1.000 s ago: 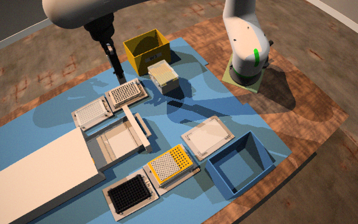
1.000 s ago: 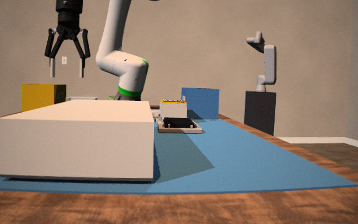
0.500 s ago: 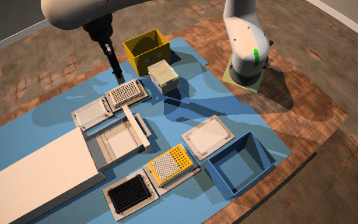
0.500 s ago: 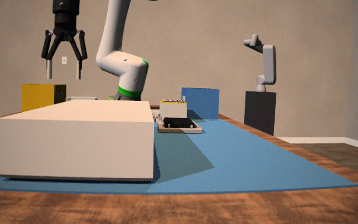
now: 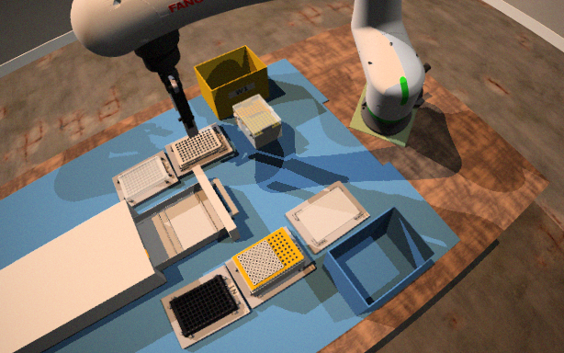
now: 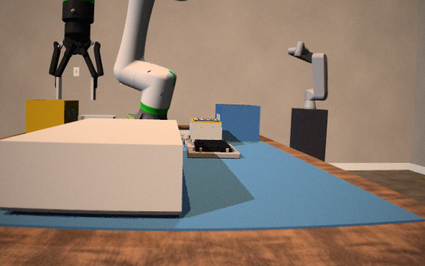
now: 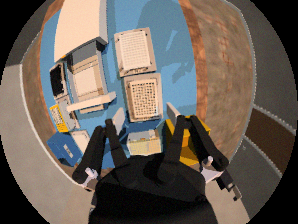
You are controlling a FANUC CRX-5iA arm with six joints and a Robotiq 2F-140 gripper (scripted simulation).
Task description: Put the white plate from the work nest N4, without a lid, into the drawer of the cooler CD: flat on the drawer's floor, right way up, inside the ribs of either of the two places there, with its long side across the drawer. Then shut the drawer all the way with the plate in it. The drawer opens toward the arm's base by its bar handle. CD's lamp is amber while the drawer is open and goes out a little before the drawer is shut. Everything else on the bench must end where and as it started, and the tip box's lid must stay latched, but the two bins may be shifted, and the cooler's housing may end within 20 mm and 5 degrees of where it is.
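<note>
Right now my hand is 13 cm above the white plate. Also, from my hand: yellow bin: 19 cm behind, 12 cm to the right, 11 cm below; then drawer: 19 cm to the left, 15 cm ahead, 12 cm below; then yellow rack: 38 cm to the left, 9 cm below, 1 cm ahead.
</note>
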